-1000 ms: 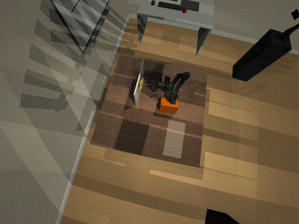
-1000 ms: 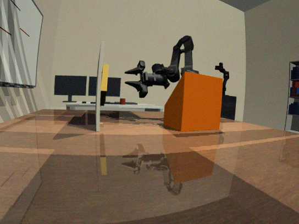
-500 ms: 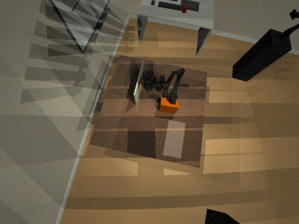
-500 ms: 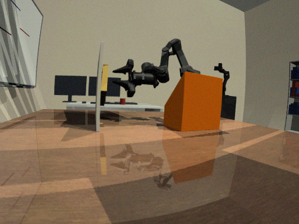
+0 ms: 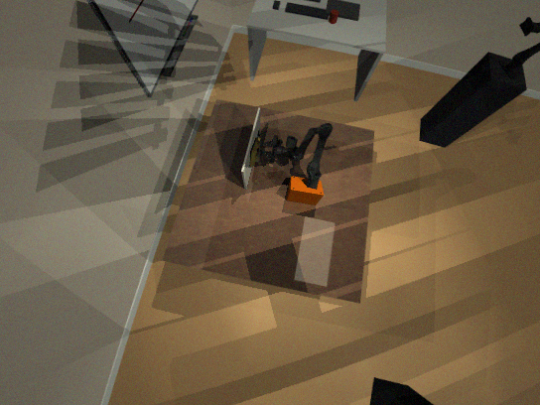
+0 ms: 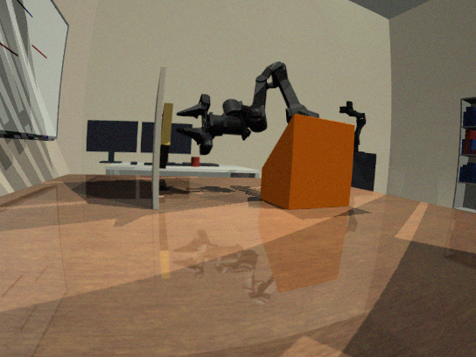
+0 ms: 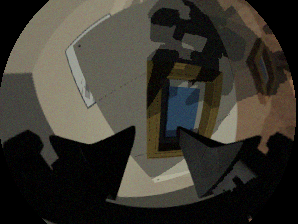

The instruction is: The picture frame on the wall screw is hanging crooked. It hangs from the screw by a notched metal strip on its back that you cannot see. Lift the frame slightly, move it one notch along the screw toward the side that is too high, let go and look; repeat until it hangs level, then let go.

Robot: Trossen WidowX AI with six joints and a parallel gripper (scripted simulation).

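Right now my gripper tip is 5 cm above the picture frame, 4 cm short of it and 2 cm to the right of it. Also, from my gripper tip: wall panel (6 cm below, 5 cm ahead).
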